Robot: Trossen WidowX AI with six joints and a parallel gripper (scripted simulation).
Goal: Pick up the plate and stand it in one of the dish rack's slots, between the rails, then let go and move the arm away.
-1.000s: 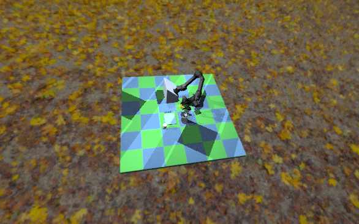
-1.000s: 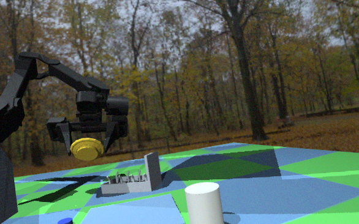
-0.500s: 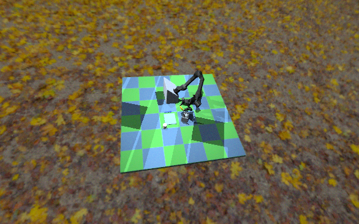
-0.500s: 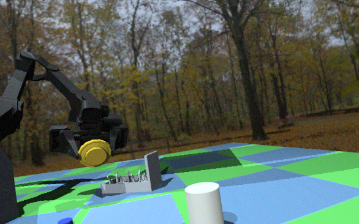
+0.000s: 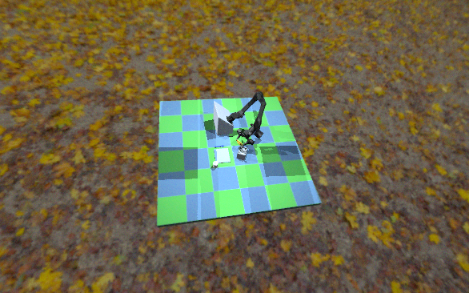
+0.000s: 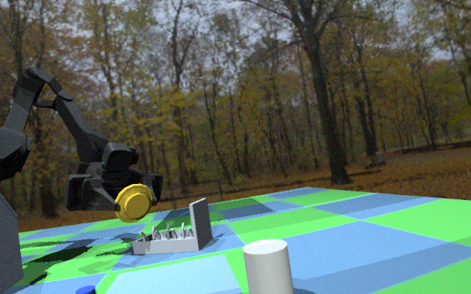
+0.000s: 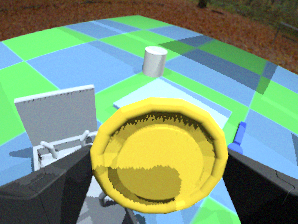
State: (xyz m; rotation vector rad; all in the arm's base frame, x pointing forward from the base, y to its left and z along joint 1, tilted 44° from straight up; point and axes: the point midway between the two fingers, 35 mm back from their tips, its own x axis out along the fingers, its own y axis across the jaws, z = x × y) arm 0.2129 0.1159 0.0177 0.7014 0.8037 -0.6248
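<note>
The dish rack lies 70 mm below my gripper tip, 50 mm ahead of it and 30 mm to the left of it. The rest, counted from my gripper tip: white cylinder (220 mm to the right, 170 mm ahead, 60 mm below); then yellow plate (10 mm to the left); then blue spoon (160 mm to the right, 90 mm below, 40 mm behind).
</note>
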